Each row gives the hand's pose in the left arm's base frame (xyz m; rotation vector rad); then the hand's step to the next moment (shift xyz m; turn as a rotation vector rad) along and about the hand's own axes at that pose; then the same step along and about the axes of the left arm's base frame.
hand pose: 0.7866 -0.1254 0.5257 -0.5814 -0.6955 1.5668
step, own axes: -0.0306 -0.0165 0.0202 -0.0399 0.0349 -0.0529
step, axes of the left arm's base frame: 0.0002 -0.0315 0.0250 0.0183 -0.0363 -0.0629
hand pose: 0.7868 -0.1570 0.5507 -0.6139 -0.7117 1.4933
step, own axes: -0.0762 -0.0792 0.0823 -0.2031 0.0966 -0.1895
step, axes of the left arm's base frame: -0.0053 -0.0816 0.1103 0.0873 -0.1901 -0.2068
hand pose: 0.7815 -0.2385 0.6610 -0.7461 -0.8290 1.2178
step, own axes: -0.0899 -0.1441 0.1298 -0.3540 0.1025 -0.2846
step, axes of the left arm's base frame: -0.0537 -0.1092 0.1757 0.1450 -0.3416 -0.2812
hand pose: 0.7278 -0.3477 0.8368 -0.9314 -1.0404 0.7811
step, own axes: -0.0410 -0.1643 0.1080 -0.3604 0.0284 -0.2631
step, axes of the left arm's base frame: -0.0987 -0.0751 0.1580 0.1300 -0.3719 -0.2115
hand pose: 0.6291 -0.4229 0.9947 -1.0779 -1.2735 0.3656
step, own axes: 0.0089 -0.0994 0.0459 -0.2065 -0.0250 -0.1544
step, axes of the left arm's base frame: -0.0702 -0.0222 0.0815 0.0644 -0.2351 -0.0876
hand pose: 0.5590 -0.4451 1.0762 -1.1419 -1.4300 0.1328
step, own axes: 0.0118 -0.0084 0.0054 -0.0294 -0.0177 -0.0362
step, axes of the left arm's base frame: -0.0062 0.0067 0.0125 0.0130 -0.0481 0.0007
